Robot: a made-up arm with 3 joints. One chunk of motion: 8 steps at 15 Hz.
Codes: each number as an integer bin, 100 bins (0 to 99) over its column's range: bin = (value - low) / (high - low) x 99, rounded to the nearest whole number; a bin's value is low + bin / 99 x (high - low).
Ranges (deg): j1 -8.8..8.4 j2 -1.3..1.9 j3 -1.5..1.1
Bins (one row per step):
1: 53 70 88
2: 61 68 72
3: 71 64 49
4: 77 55 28
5: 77 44 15
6: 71 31 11
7: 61 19 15
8: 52 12 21
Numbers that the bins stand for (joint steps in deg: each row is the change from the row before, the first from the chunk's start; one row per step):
1: 0.408 0.963 0.811
2: 1.798 0.898 0.391
3: 3.535 0.769 -0.213
4: 4.578 0.478 -0.765
5: 4.578 0.122 -1.106
6: 3.535 -0.298 -1.211
7: 1.798 -0.686 -1.106
8: 0.234 -0.912 -0.948

